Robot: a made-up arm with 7 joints.
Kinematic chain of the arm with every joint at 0, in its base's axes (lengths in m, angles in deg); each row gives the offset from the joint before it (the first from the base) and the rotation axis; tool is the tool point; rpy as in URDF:
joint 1: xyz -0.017 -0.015 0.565 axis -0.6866 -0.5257 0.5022
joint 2: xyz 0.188 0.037 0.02 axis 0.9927 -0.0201 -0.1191
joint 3: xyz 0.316 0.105 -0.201 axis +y
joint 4: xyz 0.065 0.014 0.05 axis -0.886 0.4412 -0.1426
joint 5: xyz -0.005 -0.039 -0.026 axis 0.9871 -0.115 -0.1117
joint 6: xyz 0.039 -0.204 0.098 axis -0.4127 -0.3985 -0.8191
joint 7: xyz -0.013 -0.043 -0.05 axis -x
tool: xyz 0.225 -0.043 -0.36 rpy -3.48 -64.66 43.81
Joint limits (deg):
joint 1: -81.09..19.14
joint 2: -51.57..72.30
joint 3: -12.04..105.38
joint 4: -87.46..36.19
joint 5: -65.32..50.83
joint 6: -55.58..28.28
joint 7: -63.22..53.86
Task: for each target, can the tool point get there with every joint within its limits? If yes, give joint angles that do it. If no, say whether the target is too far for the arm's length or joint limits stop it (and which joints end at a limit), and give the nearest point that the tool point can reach.
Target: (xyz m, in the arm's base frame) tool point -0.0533 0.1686 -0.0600
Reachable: yes | joints -24.39 1.52 95.48 -53.20 0.44 6.21 27.59
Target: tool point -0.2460 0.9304 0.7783
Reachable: no: joint limits stop it (at a limit: joint 1, joint 2, joint 3, joint 5, joint 6, joint 7) | nearest point -0.0562 0.8272 0.6687 | short by 0.242 m
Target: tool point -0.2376 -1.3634 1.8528
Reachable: no: too far | nearest point 0.2735 -0.4590 0.9108 | short by 1.402 m
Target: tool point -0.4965 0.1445 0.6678
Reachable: no: joint limits stop it (at a limit: joint 1, joint 2, joint 3, joint 5, joint 6, joint 7) | nearest point -0.3728 0.1244 0.4825 | short by 0.224 m
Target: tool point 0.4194 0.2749 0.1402
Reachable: yes | joints -13.60 51.05 79.10 24.22 -40.84 1.38 -45.85
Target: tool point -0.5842 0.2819 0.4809
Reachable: no: joint limits stop it (at a limit: joint 1, joint 2, joint 3, joint 6, joint 7) | nearest point -0.4326 0.2437 0.3832 | short by 0.184 m
